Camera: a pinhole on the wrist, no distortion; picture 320 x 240 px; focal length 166.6 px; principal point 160.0 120.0 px. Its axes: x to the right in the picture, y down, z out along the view. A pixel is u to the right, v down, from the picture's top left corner.
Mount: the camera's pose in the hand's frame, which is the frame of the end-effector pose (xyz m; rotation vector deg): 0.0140 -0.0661 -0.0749 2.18 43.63 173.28
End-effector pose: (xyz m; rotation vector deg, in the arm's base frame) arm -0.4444 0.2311 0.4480 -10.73 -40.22 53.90
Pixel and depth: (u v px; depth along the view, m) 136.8 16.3 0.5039
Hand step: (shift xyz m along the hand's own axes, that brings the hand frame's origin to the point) 0.1039 0.4465 0.2189
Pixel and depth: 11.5 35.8 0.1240
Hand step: 0.1291 0.0447 0.0026
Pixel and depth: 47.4 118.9 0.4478
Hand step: 0.3296 0.1399 0.3125
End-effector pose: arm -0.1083 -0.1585 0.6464 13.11 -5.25 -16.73
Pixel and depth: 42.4 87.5 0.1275
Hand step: 0.1081 0.0136 0.0240
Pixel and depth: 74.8 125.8 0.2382
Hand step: 0.1426 0.0359 0.1366
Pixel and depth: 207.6 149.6 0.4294
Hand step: -0.0973 0.0733 0.3415
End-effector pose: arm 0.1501 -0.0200 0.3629 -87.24 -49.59 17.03
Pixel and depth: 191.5 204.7 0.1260
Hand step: -0.0072 -0.0622 0.0668
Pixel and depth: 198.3 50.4 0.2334
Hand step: -0.0313 0.1317 0.0854
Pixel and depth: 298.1 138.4 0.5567
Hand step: -0.4319 0.1560 0.4528
